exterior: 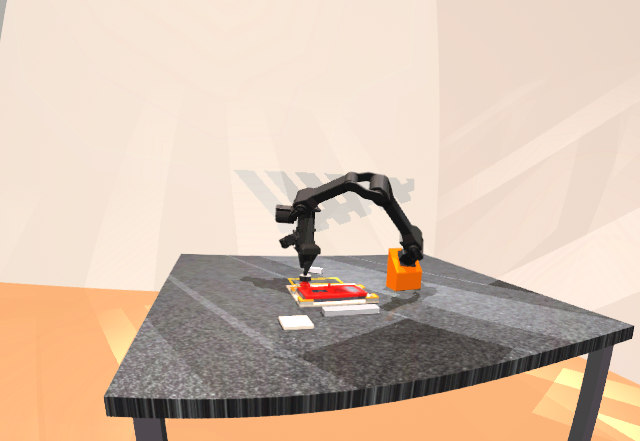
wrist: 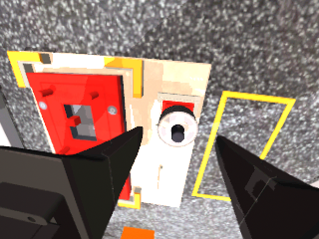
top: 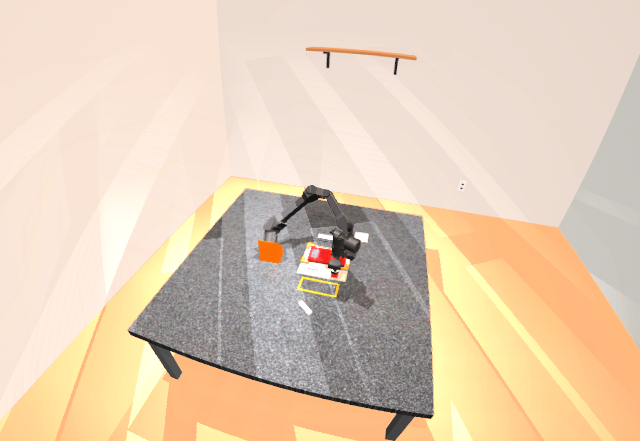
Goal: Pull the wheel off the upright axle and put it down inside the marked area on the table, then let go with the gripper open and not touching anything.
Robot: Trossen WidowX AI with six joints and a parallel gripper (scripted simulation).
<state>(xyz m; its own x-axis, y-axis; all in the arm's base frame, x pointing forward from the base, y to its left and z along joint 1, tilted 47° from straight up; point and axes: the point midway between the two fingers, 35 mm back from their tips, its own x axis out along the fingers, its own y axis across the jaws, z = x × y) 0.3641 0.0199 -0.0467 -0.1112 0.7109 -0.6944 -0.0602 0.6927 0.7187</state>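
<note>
Now: gripper tip 30 mm above the black wheel. From my gripper tip the other things lie so: cream block (80 mm ahead, 350 mm to the left, 60 mm below); then white flat bar (90 mm behind, 270 mm to the left, 60 mm below).
</note>
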